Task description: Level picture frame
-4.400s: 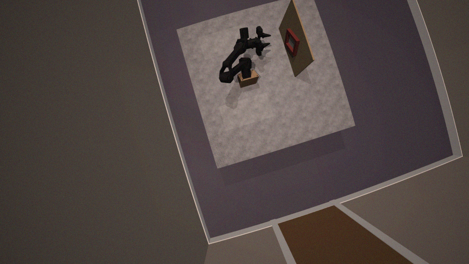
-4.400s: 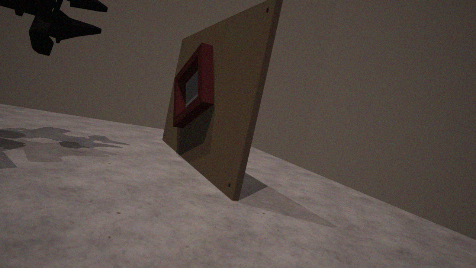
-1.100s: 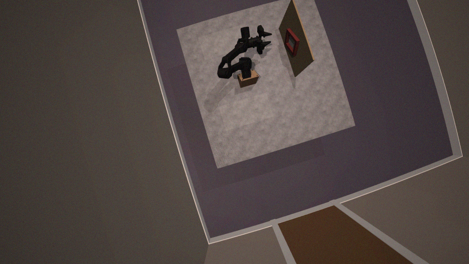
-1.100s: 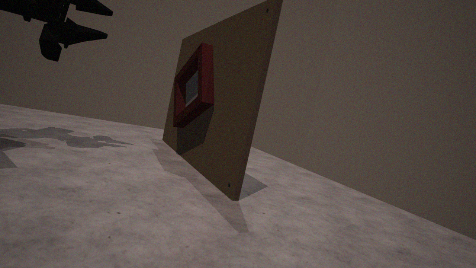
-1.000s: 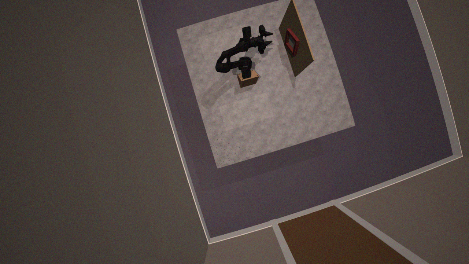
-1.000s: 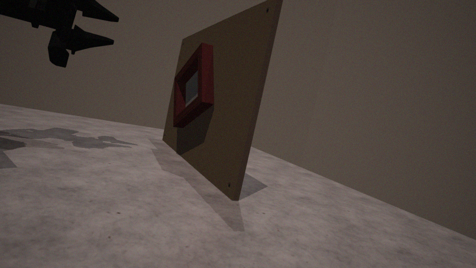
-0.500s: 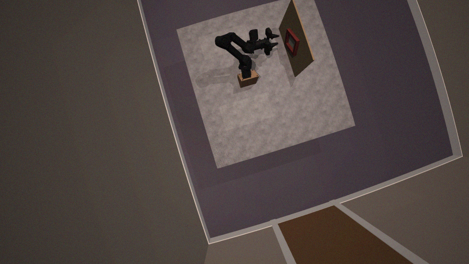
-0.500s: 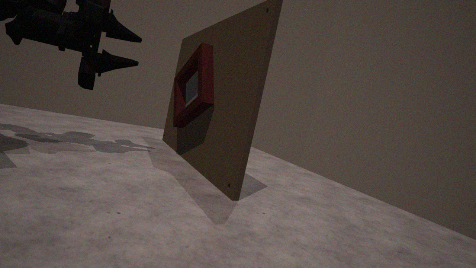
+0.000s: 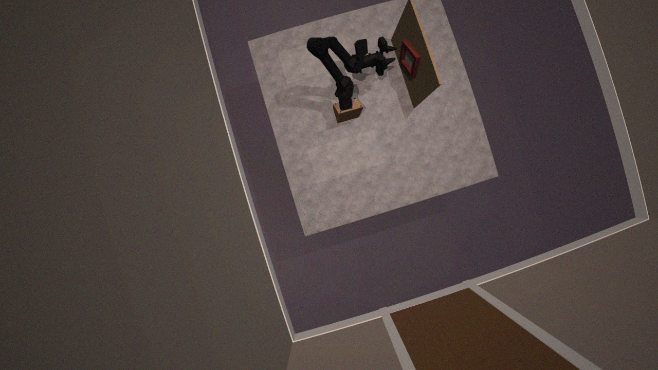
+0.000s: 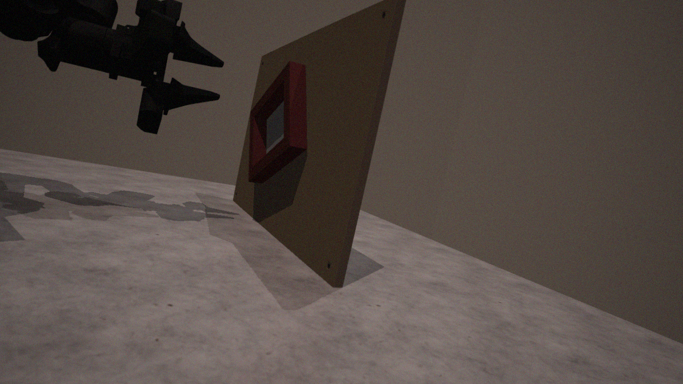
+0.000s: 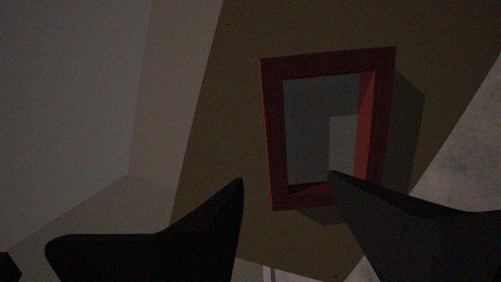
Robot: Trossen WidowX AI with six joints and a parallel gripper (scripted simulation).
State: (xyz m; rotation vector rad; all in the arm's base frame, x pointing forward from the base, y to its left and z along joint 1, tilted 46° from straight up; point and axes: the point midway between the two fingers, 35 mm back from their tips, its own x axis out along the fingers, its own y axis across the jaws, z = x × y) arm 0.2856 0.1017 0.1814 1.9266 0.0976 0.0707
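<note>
The red picture frame lies 100 mm ahead of my gripper tip, 20 mm to the right of it and 50 mm below it. The rest, counted from my gripper tip: tan wall board: 110 mm ahead, 20 mm to the right, 60 mm below.
</note>
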